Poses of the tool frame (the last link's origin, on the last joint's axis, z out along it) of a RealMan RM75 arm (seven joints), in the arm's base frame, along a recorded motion.
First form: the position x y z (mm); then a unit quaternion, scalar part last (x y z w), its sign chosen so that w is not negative.
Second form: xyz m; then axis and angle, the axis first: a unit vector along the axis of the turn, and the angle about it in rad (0 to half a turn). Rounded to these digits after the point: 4 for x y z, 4 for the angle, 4 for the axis.
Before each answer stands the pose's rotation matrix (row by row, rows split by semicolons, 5 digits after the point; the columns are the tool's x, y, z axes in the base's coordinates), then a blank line. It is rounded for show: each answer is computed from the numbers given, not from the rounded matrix.
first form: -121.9 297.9 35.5 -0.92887 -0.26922 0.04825 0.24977
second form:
0.85038 0.47604 -0.22412; 0.52425 -0.73027 0.43803; 0.04485 -0.48999 -0.87057

-0.1219 0.2979 0.0355 -0.9593 -0.2780 0.0498 2.6367
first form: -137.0 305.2 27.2 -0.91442 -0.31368 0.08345 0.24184
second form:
0.78928 0.53330 -0.30433; 0.61403 -0.68624 0.38993; -0.00090 -0.49464 -0.86910

-0.1370 0.3052 0.0272 -0.9424 -0.3233 0.0860 2.6531
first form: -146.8 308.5 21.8 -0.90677 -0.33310 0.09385 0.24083
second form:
0.76047 0.55889 -0.33064; 0.64930 -0.66209 0.37423; -0.00976 -0.49928 -0.86639

-0.1468 0.3085 0.0218 -0.9343 -0.3432 0.0967 2.6551
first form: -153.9 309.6 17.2 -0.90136 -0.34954 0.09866 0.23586
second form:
0.73617 0.58359 -0.34274; 0.67667 -0.64438 0.35622; -0.01297 -0.49416 -0.86927

-0.1539 0.3096 0.0172 -0.9275 -0.3597 0.1015 2.6654
